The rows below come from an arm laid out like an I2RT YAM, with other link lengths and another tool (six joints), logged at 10 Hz.
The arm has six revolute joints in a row. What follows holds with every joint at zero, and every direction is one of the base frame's. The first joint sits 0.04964 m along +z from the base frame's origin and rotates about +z. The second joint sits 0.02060 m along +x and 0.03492 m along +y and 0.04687 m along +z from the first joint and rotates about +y. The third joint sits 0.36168 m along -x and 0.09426 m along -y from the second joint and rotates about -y. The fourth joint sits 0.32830 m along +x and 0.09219 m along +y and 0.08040 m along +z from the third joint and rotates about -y. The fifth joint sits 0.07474 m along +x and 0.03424 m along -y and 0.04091 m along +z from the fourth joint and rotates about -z. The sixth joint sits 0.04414 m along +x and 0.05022 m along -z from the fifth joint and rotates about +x. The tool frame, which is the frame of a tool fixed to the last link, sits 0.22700 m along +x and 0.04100 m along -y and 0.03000 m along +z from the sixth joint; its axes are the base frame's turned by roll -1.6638, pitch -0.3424 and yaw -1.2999 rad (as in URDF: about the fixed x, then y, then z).
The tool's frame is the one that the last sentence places.
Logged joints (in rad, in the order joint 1, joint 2, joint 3, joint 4, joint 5, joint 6), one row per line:
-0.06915, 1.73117, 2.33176, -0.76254, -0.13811, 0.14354
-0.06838, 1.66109, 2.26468, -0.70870, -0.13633, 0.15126
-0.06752, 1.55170, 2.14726, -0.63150, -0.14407, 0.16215
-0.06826, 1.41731, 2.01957, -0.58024, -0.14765, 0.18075
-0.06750, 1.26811, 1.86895, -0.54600, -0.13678, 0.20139
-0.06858, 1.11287, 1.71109, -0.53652, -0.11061, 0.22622
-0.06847, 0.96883, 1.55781, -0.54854, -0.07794, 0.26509
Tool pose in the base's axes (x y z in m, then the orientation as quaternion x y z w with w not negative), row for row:
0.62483, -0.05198, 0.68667, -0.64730, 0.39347, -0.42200, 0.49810
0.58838, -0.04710, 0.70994, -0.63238, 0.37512, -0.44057, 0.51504
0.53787, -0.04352, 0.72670, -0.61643, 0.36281, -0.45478, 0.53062
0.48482, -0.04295, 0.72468, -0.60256, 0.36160, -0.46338, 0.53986
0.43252, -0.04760, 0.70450, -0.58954, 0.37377, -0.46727, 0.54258
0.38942, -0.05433, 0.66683, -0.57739, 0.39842, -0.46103, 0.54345
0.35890, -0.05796, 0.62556, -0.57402, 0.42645, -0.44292, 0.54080
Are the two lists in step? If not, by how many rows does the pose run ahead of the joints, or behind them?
The pose runs 1 row ahead of the joints: the pose in row i belongs to the joints in row i + 1.
